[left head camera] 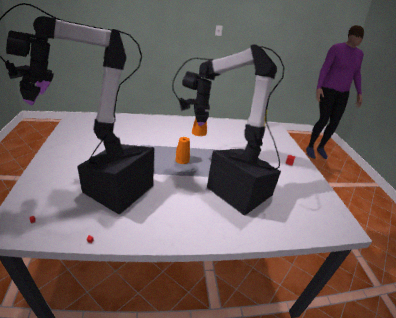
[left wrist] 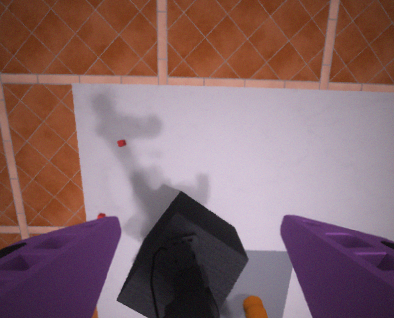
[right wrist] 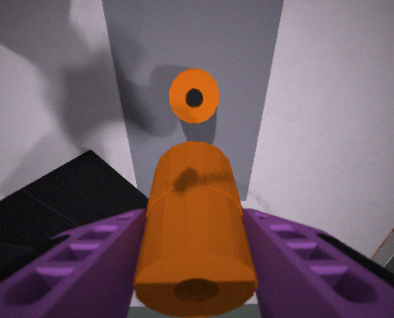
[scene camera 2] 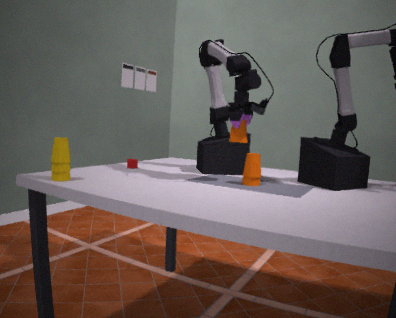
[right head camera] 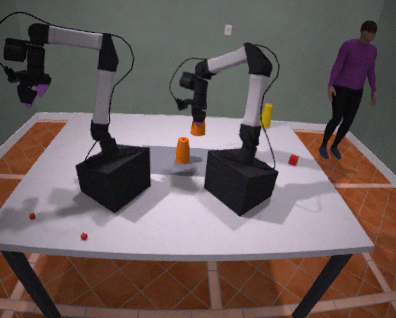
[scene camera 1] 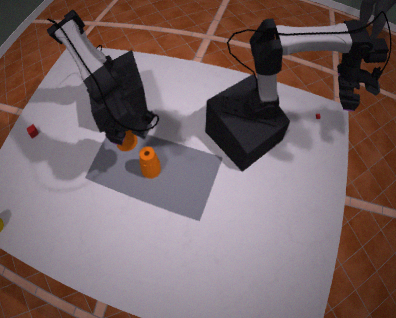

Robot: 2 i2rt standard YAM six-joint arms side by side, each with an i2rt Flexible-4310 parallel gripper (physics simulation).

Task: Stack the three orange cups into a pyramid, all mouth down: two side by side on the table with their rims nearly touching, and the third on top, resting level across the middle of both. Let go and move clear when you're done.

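Frame: origin at the left arm's base, x ahead, y left, z up, level; metres.
Seen in the pictures: left gripper, fingertip midpoint: point(left head camera: 36, 99) point(left wrist: 200, 223) point(right head camera: 34, 102) point(scene camera 1: 345, 98); right gripper, fingertip midpoint: point(left head camera: 199, 122) point(right wrist: 194, 215) point(scene camera 2: 240, 128) point(right head camera: 197, 122) point(scene camera 1: 125, 133); left arm's base, link origin: point(left head camera: 115, 156) point(left wrist: 187, 279) point(scene camera 2: 335, 146) point(right head camera: 112, 156) point(scene camera 1: 250, 110); right arm's base, link origin: point(left head camera: 248, 161) point(scene camera 2: 222, 137) point(right head camera: 244, 161).
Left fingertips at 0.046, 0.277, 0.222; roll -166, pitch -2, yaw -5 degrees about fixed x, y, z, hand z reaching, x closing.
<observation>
Pixels of each thing's top centre, then the offset from my left fingertips to it, as dx, dy, dz. Level surfaces: height alone.
- orange cup stack, top centre: point(right wrist: 197, 94) point(scene camera 1: 147, 154) point(scene camera 2: 253, 153) point(left head camera: 183, 139) point(right head camera: 182, 139) +0.157, -0.588, -0.267
- grey mat, surface height: dz -0.385
- orange cup, top centre: point(right wrist: 202, 288) point(scene camera 1: 122, 128) point(scene camera 2: 239, 119) point(right head camera: 198, 115) point(left head camera: 200, 115) +0.148, -0.655, -0.139
- red cube, top centre: point(scene camera 1: 30, 128) point(scene camera 2: 132, 159) point(right head camera: 294, 157) point(left head camera: 291, 157) +0.085, -1.182, -0.346
An orange cup stack point(left head camera: 183, 151) point(right head camera: 183, 151) point(scene camera 1: 150, 165) point(scene camera 2: 251, 170) point(right wrist: 206, 111) stands mouth down on the grey mat point(left head camera: 162, 157) point(scene camera 1: 185, 192) point(scene camera 2: 292, 190); a seam near its base in scene camera 2 looks like two nested cups. My right gripper point(left head camera: 201, 123) point(right head camera: 198, 122) point(scene camera 2: 241, 122) point(right wrist: 194, 215) is shut on another orange cup point(left head camera: 199, 130) point(right head camera: 198, 130) point(scene camera 1: 128, 142) point(scene camera 2: 238, 134) point(right wrist: 195, 240), mouth down, raised above the table and apart from the standing stack. My left gripper point(left head camera: 36, 95) point(right head camera: 34, 97) point(left wrist: 200, 223) is open and empty, high at the far left of the head views.
Nested yellow cups point(right head camera: 267, 116) point(scene camera 2: 60, 160) stand near a table edge. A red cube point(left head camera: 290, 160) point(right head camera: 293, 160) point(scene camera 1: 32, 131) point(scene camera 2: 132, 163) lies beyond the right arm's base. Small red cubes point(left head camera: 32, 219) point(left head camera: 90, 239) lie near the left arm's base. A person in purple point(left head camera: 341, 70) stands beyond the table.
</observation>
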